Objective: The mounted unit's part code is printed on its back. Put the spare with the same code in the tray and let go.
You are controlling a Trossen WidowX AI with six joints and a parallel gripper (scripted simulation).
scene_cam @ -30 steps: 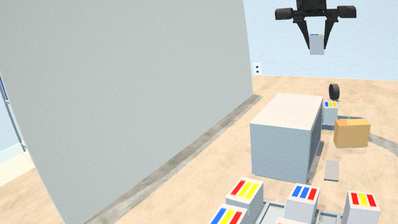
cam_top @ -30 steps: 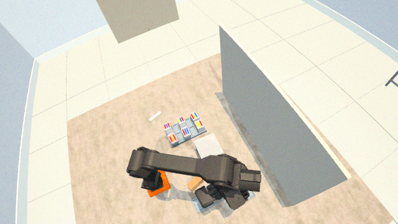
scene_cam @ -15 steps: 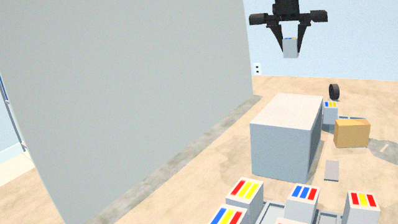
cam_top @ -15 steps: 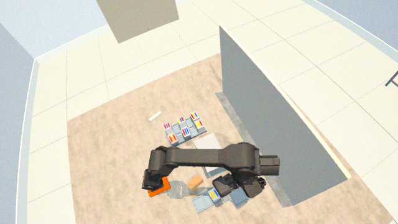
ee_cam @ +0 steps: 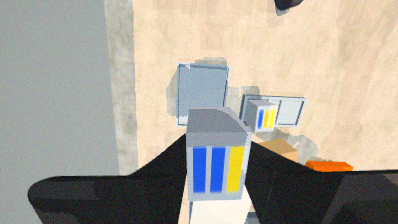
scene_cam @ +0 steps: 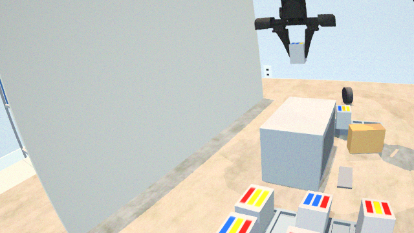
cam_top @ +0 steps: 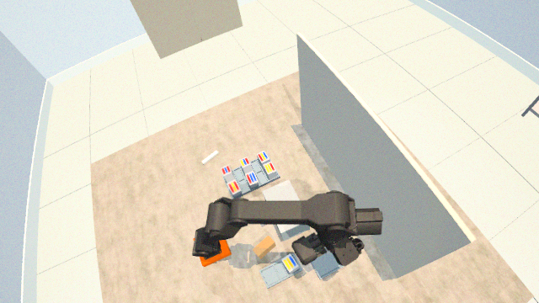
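My gripper tip is now 160 mm above the grey tray. The rest, counted from my gripper tip: black wheel (110 mm behind, 180 mm to the right, 140 mm below); grey wall panel (190 mm ahead, 180 mm to the left, 60 mm above); tan box (170 mm behind, 100 mm to the left, 140 mm below).
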